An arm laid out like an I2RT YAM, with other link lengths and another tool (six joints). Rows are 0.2 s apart.
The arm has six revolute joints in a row. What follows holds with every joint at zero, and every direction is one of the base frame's. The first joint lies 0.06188 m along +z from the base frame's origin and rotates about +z. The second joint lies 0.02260 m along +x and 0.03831 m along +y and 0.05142 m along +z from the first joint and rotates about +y. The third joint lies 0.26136 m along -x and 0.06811 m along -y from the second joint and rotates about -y. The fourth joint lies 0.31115 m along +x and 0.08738 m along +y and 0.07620 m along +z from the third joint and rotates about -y. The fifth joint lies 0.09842 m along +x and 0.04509 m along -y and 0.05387 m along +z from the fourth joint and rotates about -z. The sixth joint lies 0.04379 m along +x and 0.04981 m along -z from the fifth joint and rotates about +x. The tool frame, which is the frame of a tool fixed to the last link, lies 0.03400 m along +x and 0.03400 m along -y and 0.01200 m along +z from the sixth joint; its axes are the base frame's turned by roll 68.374, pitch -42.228 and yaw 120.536 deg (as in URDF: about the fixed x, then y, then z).
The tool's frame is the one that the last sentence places.
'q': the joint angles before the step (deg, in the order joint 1, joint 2, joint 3, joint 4, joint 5, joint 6). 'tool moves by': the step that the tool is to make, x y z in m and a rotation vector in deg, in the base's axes. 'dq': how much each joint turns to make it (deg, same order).
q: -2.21, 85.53, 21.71, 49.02, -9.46, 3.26
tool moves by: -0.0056, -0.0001, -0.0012, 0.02, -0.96, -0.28
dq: 0.01, -0.22, -1.38, 2.14, 0.27, 0.13
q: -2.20, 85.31, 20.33, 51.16, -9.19, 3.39
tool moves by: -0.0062, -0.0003, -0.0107, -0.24, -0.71, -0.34
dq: 0.00, 2.63, -1.47, 4.80, 0.38, -0.13
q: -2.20, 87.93, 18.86, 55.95, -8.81, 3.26
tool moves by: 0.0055, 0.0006, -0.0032, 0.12, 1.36, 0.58
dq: -0.01, 1.00, 1.30, -1.68, -0.59, -0.08
